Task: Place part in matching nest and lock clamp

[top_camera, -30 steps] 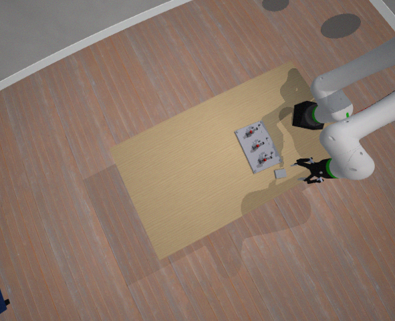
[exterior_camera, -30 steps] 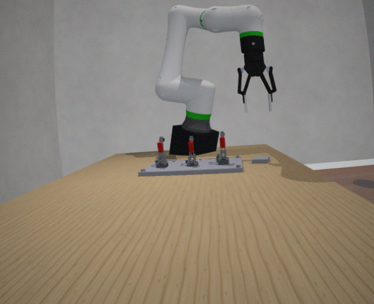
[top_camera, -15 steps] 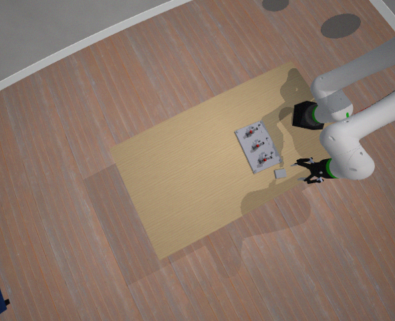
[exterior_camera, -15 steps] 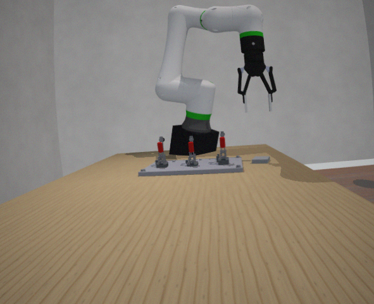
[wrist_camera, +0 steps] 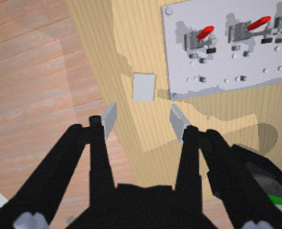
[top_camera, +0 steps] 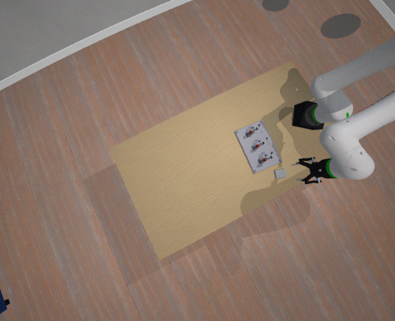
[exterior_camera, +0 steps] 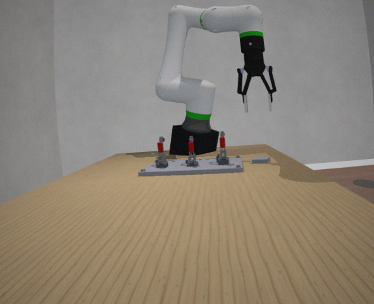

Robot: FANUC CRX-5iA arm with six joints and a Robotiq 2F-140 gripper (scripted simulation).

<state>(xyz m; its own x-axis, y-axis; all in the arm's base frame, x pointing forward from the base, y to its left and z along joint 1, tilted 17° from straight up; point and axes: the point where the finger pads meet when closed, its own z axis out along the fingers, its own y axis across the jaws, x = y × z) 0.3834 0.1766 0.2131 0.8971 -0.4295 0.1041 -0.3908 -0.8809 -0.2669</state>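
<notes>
Now: hand 210 mm above the part. From my hand the other things lie so: grey fixture plate 260 mm to the right, 210 mm below, 20 mm ahead.
</notes>
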